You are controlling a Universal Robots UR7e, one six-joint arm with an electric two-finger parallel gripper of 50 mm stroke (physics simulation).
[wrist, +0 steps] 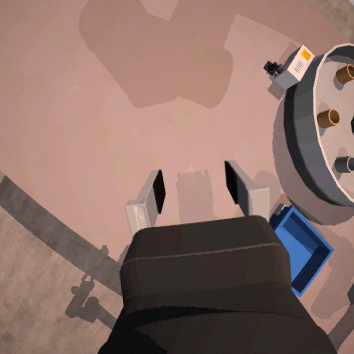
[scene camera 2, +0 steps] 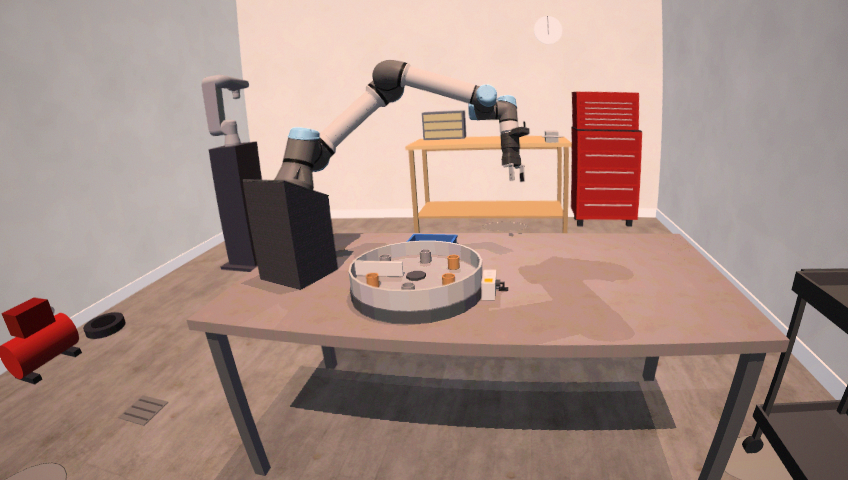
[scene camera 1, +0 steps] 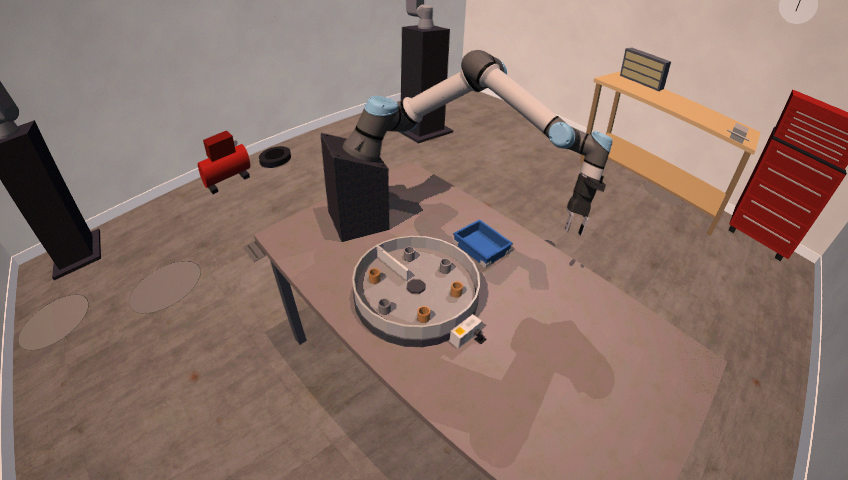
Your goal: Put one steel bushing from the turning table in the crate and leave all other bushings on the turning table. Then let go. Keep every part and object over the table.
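Where they show: gripper, between the fingertips: [wrist: 193, 177] [scene camera 2: 517, 181] [scene camera 1: 572, 232]; arm's base, origin of its link: [scene camera 2: 292, 188] [scene camera 1: 360, 152].
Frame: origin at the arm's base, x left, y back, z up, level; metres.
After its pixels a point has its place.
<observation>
My gripper [scene camera 1: 574, 224] @(x 0.331, y -0.769, z -0.050 m) [scene camera 2: 516, 174] @(x 0.331, y -0.769, z -0.050 m) [wrist: 193, 177] @(x 0.331, y -0.769, z -0.050 m) is open and empty, high above the table, to the right of the crate in scene camera 1. The blue crate [scene camera 1: 483, 239] @(x 0.312, y -0.400, z -0.322 m) [scene camera 2: 432, 237] @(x 0.340, y -0.417, z -0.289 m) [wrist: 301, 252] @(x 0.255, y -0.378, z -0.322 m) stands beside the turning table; its inside looks empty. The round turning table [scene camera 1: 416, 330] @(x -0.224, y -0.644, z -0.243 m) [scene camera 2: 416, 300] @(x -0.295, y -0.540, z -0.255 m) [wrist: 304, 112] @(x 0.040, y -0.640, z -0.252 m) has a raised wall. Three grey steel bushings stand on it: one at the back [scene camera 1: 408, 253] @(x -0.038, y -0.361, z -0.236 m), one near the crate [scene camera 1: 445, 265] @(x 0.026, y -0.486, z -0.236 m) [scene camera 2: 425, 256] @(x 0.020, y -0.479, z -0.249 m) [wrist: 345, 164] @(x 0.052, y -0.486, z -0.239 m), one at the front left [scene camera 1: 384, 306] @(x -0.248, y -0.514, z -0.235 m). Three copper-coloured bushings [scene camera 1: 456, 289] @(x -0.019, y -0.593, z -0.236 m) [scene camera 1: 423, 314] @(x -0.152, y -0.589, z -0.271 m) [scene camera 1: 374, 275] @(x -0.196, y -0.381, z -0.236 m) stand among them.
A white upright bar [scene camera 1: 392, 263] @(x -0.108, y -0.362, z -0.245 m) [scene camera 2: 379, 268] @(x -0.108, y -0.359, z -0.247 m) crosses part of the turning table to its dark hub [scene camera 1: 415, 286] @(x -0.099, y -0.480, z -0.266 m) [scene camera 2: 415, 275] @(x -0.103, y -0.479, z -0.266 m). A white box [scene camera 1: 465, 331] @(x -0.094, y -0.725, z -0.269 m) [scene camera 2: 488, 284] @(x -0.126, y -0.715, z -0.274 m) [wrist: 296, 67] @(x -0.051, y -0.711, z -0.269 m) is at its outer wall. The arm's dark pedestal [scene camera 1: 357, 193] @(x -0.073, y -0.089, z -0.114 m) [scene camera 2: 290, 234] @(x -0.150, y -0.064, z -0.124 m) stands behind it on the table [scene camera 1: 654, 380] @(x 0.289, y -1.301, z -0.327 m).
</observation>
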